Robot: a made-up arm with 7 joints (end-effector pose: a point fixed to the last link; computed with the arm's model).
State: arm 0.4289 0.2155 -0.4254 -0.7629 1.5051 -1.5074 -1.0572
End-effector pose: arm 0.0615 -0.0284 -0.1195 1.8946 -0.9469 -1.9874
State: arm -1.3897 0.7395 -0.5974 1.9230 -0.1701 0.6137 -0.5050
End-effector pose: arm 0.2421 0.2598 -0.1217 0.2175 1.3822 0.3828
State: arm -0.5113 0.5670 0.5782 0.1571 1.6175 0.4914 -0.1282
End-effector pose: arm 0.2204 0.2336 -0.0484 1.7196 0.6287 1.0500
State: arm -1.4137 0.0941 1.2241 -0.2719 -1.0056 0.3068 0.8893
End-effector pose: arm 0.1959 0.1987 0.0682 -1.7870 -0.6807 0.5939
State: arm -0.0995 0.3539 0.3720 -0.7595 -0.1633 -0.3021 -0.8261
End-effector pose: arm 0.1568 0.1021 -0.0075 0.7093 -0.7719 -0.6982
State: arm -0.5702 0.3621 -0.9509 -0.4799 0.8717 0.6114 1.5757
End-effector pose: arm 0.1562 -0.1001 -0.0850 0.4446 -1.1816 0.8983
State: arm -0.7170 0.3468 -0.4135 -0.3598 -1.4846 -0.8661 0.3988
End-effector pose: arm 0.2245 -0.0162 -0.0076 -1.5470 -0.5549 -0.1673
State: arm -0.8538 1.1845 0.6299 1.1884 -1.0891 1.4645 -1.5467
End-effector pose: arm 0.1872 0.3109 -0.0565 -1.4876 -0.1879 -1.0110
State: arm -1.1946 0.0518 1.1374 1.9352 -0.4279 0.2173 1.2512
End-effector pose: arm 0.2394 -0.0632 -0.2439 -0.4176 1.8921 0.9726
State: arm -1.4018 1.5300 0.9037 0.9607 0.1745 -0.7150 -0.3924
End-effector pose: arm 0.0630 0.3269 0.1720 0.9278 -1.1718 0.9201
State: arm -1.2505 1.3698 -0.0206 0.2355 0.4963 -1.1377 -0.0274
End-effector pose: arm 0.2092 0.1351 0.1546 1.9560 -1.4625 -0.3086
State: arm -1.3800 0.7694 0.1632 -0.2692 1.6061 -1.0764 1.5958
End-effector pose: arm 0.1915 0.0411 0.1555 -0.7083 2.9717 -0.2946
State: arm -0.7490 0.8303 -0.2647 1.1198 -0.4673 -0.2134 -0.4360
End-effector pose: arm 0.2505 0.2408 -0.1675 0.3584 0.4164 -0.0931
